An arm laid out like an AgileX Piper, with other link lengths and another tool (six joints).
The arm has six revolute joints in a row. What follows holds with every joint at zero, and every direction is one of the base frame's. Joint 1 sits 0.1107 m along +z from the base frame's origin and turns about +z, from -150 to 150 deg. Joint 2 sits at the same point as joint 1 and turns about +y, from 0 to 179.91 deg. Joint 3 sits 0.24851 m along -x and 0.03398 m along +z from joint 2 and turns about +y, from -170 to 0 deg. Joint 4 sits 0.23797 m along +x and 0.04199 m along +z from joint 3 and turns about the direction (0.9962, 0, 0.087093), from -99.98 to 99.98 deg. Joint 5 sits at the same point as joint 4 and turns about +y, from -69.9 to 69.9 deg. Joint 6 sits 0.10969 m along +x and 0.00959 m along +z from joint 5 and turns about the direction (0.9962, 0, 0.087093), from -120 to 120 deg. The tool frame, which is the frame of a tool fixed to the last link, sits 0.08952 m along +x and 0.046 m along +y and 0.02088 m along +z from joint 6; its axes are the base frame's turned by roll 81.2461, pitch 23.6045 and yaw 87.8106 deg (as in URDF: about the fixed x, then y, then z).
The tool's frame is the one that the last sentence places.
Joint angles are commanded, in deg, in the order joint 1, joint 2, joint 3, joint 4, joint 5, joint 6. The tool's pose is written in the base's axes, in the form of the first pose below.
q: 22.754, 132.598, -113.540, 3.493, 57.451, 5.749
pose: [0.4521, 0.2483, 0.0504], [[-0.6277, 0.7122, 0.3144], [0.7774, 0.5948, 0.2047], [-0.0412, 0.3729, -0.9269]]
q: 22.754, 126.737, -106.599, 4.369, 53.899, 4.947
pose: [0.4417, 0.2462, 0.0690], [[-0.6301, 0.6946, 0.3472], [0.7752, 0.5885, 0.2296], [-0.0448, 0.4138, -0.9093]]
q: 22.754, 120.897, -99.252, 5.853, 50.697, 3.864
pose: [0.4263, 0.2434, 0.0835], [[-0.6335, 0.6819, 0.3656], [0.7728, 0.5807, 0.2560], [-0.0377, 0.4447, -0.8949]]
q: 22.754, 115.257, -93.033, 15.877, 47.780, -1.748
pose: [0.4047, 0.2600, 0.1097], [[-0.6551, 0.6654, 0.3579], [0.7527, 0.5341, 0.3849], [0.0649, 0.5215, -0.8508]]
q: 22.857, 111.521, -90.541, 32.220, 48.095, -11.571
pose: [0.3817, 0.2899, 0.1503], [[-0.7012, 0.6395, 0.3151], [0.6771, 0.4591, 0.5751], [0.2231, 0.6166, -0.7550]]
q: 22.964, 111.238, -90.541, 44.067, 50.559, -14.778
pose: [0.3697, 0.3109, 0.1754], [[-0.6878, 0.6797, 0.2548], [0.6181, 0.3642, 0.6967], [0.3808, 0.6367, -0.6706]]
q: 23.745, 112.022, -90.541, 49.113, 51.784, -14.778
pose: [0.3627, 0.3238, 0.1806], [[-0.6643, 0.7168, 0.2118], [0.5855, 0.3229, 0.7436], [0.4646, 0.6180, -0.6342]]
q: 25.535, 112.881, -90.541, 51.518, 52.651, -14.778
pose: [0.3509, 0.3388, 0.1793], [[-0.6617, 0.7317, 0.1636], [0.5512, 0.3269, 0.7677], [0.5082, 0.5982, -0.6196]]
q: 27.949, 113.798, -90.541, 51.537, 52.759, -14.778
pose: [0.3369, 0.3538, 0.1719], [[-0.6771, 0.7260, 0.1204], [0.5257, 0.3627, 0.7694], [0.5149, 0.5843, -0.6273]]
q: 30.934, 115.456, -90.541, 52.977, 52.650, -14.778
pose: [0.3201, 0.3737, 0.1622], [[-0.6799, 0.7304, 0.0653], [0.4934, 0.3899, 0.7775], [0.5424, 0.5608, -0.6255]]
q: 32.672, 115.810, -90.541, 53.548, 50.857, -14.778
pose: [0.3153, 0.3845, 0.1612], [[-0.6871, 0.7233, 0.0690], [0.4872, 0.3882, 0.7822], [0.5390, 0.5711, -0.6191]]
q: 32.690, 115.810, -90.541, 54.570, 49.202, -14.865
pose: [0.3212, 0.3859, 0.1643], [[-0.6797, 0.7271, 0.0967], [0.4967, 0.3593, 0.7900], [0.5397, 0.5850, -0.6054]]
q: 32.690, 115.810, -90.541, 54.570, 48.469, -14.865
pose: [0.3237, 0.3859, 0.1646], [[-0.6792, 0.7257, 0.1094], [0.5029, 0.3516, 0.7896], [0.5346, 0.5913, -0.6038]]
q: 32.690, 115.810, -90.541, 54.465, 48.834, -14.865
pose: [0.3224, 0.3858, 0.1642], [[-0.6803, 0.7256, 0.1032], [0.5002, 0.3567, 0.7890], [0.5358, 0.5884, -0.6056]]
